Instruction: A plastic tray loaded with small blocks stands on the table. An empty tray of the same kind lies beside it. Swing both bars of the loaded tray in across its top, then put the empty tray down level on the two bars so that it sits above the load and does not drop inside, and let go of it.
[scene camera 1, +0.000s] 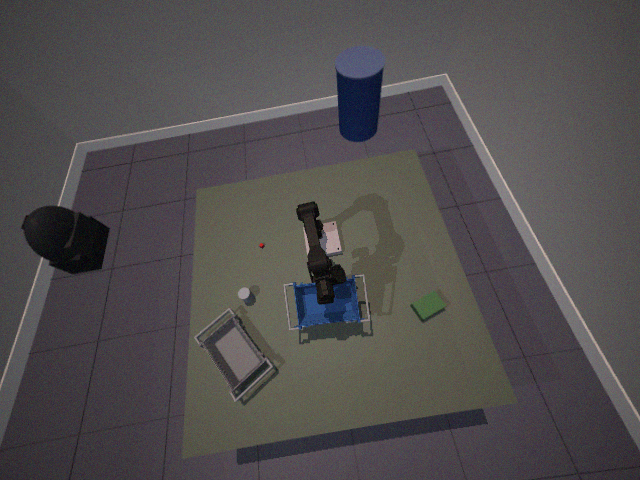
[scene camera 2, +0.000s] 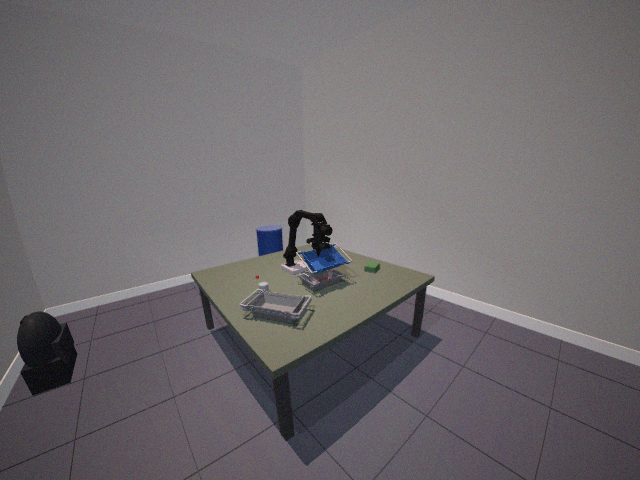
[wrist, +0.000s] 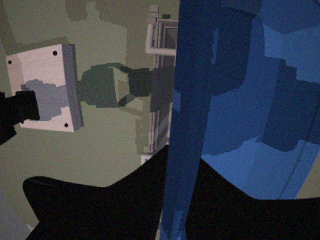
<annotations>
blue tray: scene camera 1; scene camera 2; wrist 238, 102
same spot on blue tray: (scene camera 1: 345, 307) = (scene camera 2: 334, 264)
</annotations>
